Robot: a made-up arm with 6 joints.
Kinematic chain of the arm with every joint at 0, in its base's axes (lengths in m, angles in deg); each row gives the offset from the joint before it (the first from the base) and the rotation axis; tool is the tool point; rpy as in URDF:
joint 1: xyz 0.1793 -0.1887 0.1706 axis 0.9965 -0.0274 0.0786
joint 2: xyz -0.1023 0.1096 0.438 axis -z
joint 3: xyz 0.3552 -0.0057 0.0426 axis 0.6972 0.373 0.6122
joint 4: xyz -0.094 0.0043 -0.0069 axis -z
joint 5: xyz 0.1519 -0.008 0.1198 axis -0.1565 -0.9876 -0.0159
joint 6: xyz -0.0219 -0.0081 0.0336 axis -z
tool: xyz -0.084 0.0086 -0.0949 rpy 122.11 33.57 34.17
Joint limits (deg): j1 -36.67..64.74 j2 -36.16..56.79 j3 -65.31..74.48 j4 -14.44..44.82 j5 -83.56..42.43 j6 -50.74..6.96
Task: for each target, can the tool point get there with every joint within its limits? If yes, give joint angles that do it. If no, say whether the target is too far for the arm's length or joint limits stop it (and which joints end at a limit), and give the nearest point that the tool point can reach.
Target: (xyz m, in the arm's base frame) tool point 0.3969 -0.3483 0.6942
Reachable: yes | joints 34.19 -17.27 17.47 0.79 2.44 -22.09
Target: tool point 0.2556 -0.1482 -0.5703
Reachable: no: joint limits stop it (at a limit: joint 1, joint 2, joint 3, joint 4, joint 5, joint 6) | nearest point 0.2221 -0.6432 0.0794 | short by 0.817 m
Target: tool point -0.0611 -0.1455 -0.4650
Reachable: no: joint limits stop it (at a limit: joint 1, joint 2, joint 3, joint 4, joint 5, joint 6) | nearest point 0.2221 -0.6432 0.0794 | short by 0.790 m
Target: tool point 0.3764 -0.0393 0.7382
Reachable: yes | joints -8.79 3.81 5.57 -9.27 -26.07 -9.23
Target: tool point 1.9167 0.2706 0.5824
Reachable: no: too far | nearest point 0.6180 0.2236 0.5313 | short by 1.301 m
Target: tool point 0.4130 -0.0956 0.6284
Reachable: yes | joints -12.95 5.43 46.38 37.10 20.34 -9.73
